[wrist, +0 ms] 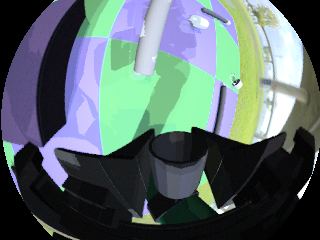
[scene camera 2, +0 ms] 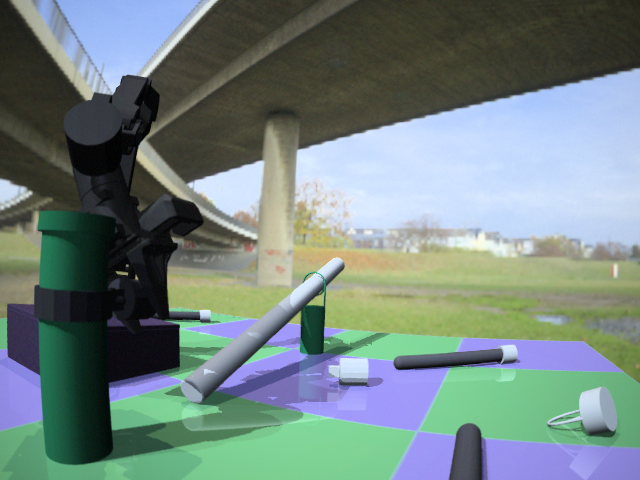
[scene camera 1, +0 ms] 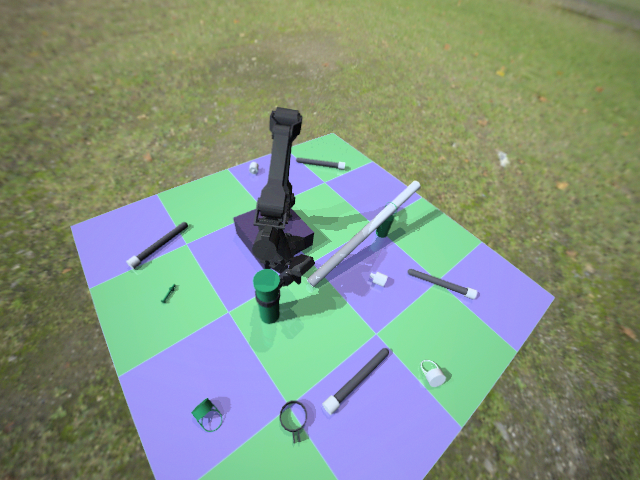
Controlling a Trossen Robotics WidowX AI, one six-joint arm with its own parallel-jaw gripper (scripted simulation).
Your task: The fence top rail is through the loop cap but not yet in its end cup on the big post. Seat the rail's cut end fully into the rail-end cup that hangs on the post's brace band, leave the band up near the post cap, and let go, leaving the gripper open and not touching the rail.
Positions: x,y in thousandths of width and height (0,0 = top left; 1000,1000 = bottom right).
Labels:
my gripper: wrist 542,548; scene camera 2 237,682; scene camera 1 462,586

